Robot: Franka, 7 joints.
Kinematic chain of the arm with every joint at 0, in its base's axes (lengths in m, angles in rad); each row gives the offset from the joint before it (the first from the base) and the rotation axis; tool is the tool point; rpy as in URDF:
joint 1: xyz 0 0 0.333 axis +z
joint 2: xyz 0 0 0 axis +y
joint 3: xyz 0 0 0.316 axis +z
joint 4: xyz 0.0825 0 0 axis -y
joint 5: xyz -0.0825 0 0.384 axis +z
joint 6: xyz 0 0 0 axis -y
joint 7: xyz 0.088 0 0 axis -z
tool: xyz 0 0 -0.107 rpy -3.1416 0 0
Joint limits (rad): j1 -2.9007..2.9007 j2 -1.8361..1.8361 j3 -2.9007..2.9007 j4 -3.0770..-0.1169 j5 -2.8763..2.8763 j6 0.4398..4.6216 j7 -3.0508..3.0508
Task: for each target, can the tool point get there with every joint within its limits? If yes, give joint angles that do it. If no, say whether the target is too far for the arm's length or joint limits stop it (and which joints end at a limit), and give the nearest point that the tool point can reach.
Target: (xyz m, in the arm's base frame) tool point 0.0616 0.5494 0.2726
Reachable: yes | joints 1.9718 0.4358 -0.4933 -1.8987 -0.2069 1.6768 -2.3574
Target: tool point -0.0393 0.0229 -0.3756
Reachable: no: joint limits stop it (at a limit: joint 2) | nearest point -0.0615 0.0358 -0.3166 | short by 0.064 m
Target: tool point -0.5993 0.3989 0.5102
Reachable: yes | joints 0.3458 -0.8604 1.7840 -1.4996 -1.3122 2.5994 0.8919
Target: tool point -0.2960 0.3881 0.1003
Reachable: yes | joints -2.0196 -1.2524 -2.3584 -2.3072 -0.9502 3.6180 0.9198
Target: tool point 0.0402 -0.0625 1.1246
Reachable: yes | joints -1.6664 -0.5313 0.1531 -1.2332 0.2049 3.4323 1.5274
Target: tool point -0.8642 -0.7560 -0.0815
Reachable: no: too far | nearest point -0.6073 -0.5313 0.0417 | short by 0.363 m
